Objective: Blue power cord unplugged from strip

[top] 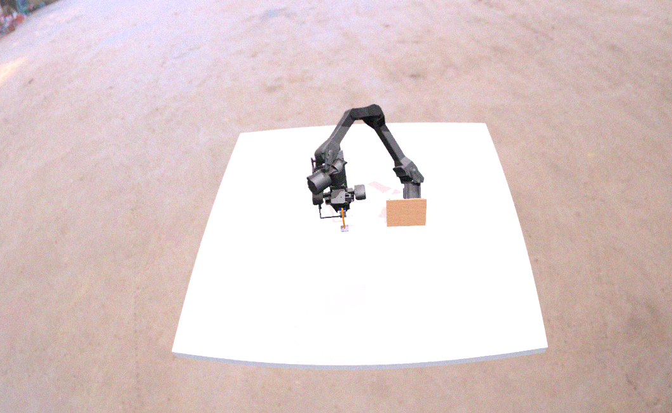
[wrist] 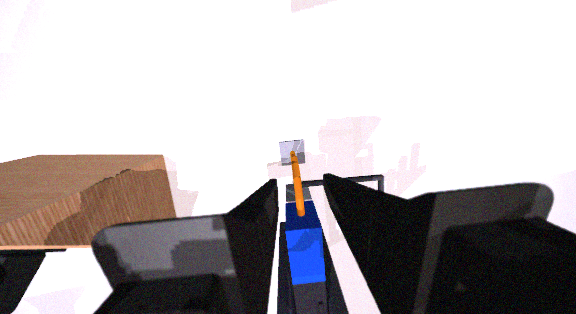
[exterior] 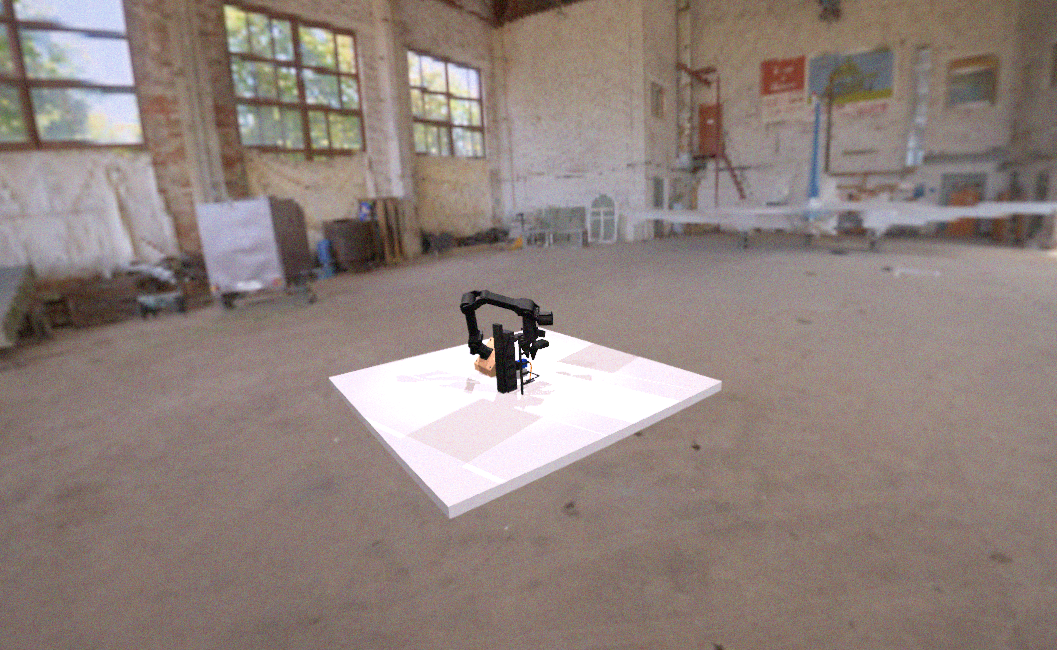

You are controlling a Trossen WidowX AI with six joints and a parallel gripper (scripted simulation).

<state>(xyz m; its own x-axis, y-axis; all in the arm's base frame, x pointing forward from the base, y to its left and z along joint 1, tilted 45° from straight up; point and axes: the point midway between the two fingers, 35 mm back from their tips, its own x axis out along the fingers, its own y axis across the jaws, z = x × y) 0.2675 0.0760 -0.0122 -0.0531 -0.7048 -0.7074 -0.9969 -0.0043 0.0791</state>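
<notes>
The blue plug lies 10 mm ahead of my gripper tip and 70 mm to the right of it. From my gripper tip the other things lie so: grey square 10 mm to the right, 100 mm below.
</notes>
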